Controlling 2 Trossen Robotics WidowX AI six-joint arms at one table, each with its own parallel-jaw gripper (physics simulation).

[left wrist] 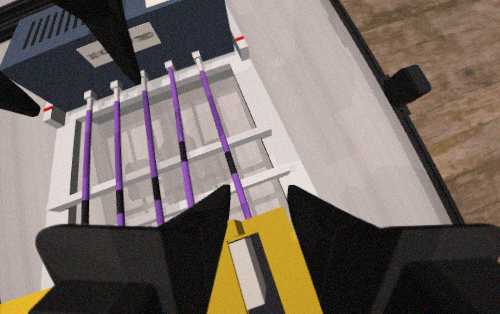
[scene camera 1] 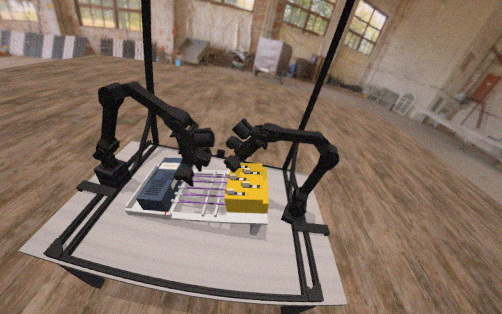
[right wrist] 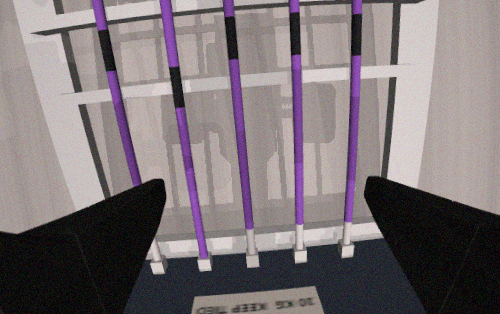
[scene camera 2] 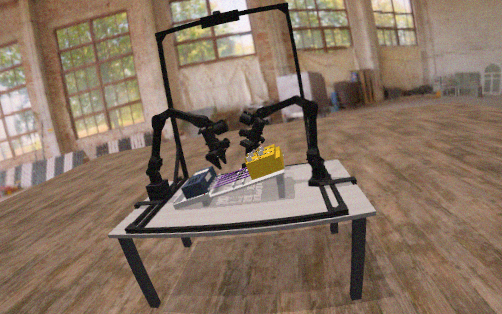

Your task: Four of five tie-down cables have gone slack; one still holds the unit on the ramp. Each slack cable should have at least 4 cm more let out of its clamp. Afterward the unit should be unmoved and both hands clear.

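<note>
The dark blue unit (scene camera 1: 156, 187) (scene camera 2: 199, 183) (left wrist: 185, 30) (right wrist: 350, 280) sits at the low end of the white ramp (scene camera 1: 200, 218) (right wrist: 420, 100). Five purple cables (left wrist: 149, 135) (right wrist: 242, 150), each with a black band, run from it to the yellow clamp block (scene camera 1: 250, 202) (scene camera 2: 267, 165) (left wrist: 285, 245). Which cable is taut I cannot tell. My left gripper (scene camera 1: 232, 166) (left wrist: 259, 191) is shut on the rearmost clamp, its white lever (left wrist: 247, 272) between the fingers; exact contact is hidden. My right gripper (scene camera 2: 220, 164) (right wrist: 266, 187) is open and empty above the cables by the unit.
White crossbars (left wrist: 260, 136) (right wrist: 372, 71) cross the ramp under the cables. Red-marked corner stops (left wrist: 242, 47) (left wrist: 54, 116) stand beside the unit. Other clamps stand close together on the yellow block. A black frame (scene camera 1: 175, 284) surrounds the work area, with uprights behind.
</note>
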